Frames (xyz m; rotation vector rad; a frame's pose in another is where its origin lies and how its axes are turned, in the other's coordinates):
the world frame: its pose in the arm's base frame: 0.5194 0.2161 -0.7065 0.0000 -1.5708 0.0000
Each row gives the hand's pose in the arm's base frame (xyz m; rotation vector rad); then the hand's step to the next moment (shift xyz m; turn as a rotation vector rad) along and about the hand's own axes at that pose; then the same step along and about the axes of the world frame.
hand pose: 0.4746 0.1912 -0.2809 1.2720 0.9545 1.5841
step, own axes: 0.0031 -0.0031 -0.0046 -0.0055 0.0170 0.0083
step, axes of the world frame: -0.0028 0.0037 0.0043 0.0156 -0.0104 -0.0060
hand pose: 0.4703 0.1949 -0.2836 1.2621 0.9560 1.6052
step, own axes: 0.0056 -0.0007 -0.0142 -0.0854 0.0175 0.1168
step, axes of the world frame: -0.0016 0.0047 0.0145 0.0116 -0.0793 -0.1218
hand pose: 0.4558 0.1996 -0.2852 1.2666 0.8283 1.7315
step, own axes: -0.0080 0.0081 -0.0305 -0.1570 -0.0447 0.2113
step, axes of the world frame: -0.0049 -0.0120 0.0299 -0.0460 -0.1113 -0.2383
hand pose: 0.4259 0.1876 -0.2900 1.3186 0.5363 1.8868
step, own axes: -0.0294 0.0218 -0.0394 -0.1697 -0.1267 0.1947
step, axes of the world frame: -0.0174 -0.0332 0.0385 -0.1175 -0.0686 -0.2534
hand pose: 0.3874 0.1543 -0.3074 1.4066 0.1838 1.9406
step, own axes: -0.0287 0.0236 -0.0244 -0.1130 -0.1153 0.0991
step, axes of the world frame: -0.0199 -0.0281 0.0282 -0.1058 -0.0144 -0.1565
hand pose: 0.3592 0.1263 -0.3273 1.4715 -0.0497 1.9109
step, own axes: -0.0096 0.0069 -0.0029 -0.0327 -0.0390 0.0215
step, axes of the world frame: -0.0066 -0.0087 0.0053 -0.0353 0.0032 -0.0424
